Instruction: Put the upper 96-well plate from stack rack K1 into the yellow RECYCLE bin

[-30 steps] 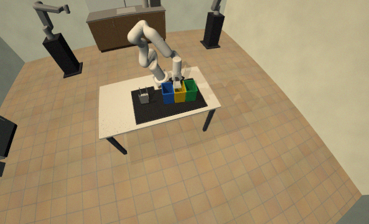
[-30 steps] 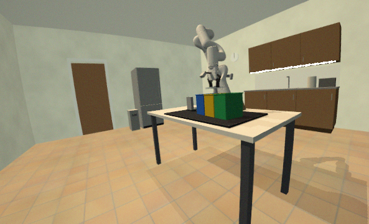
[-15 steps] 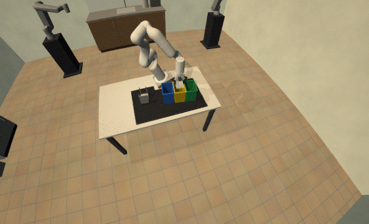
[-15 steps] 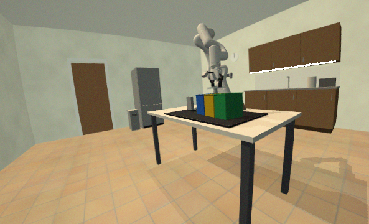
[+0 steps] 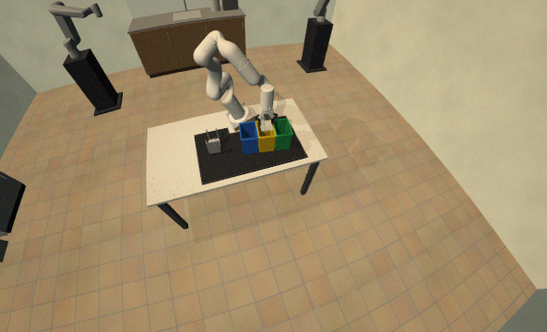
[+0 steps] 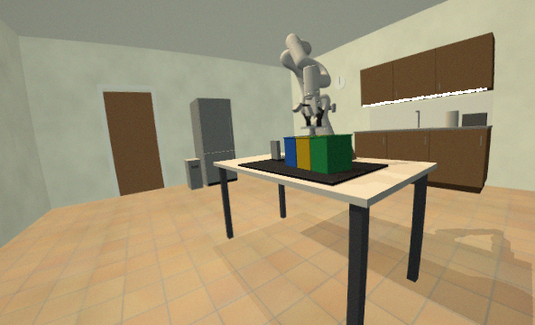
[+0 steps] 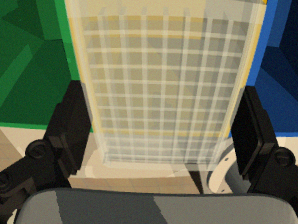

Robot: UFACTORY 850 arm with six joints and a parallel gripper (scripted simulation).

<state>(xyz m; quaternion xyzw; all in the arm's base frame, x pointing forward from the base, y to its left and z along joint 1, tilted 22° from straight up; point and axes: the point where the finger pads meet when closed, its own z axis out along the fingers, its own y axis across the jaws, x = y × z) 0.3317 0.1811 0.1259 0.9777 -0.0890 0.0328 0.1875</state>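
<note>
Right now my hand is 15 cm above the yellow bin. From my hand the other things lie so: green bin: 15 cm below, 13 cm to the left, 2 cm ahead; then 96-well plate: 1 cm below; then blue bin: 15 cm below, 13 cm to the right, 2 cm behind.
</note>
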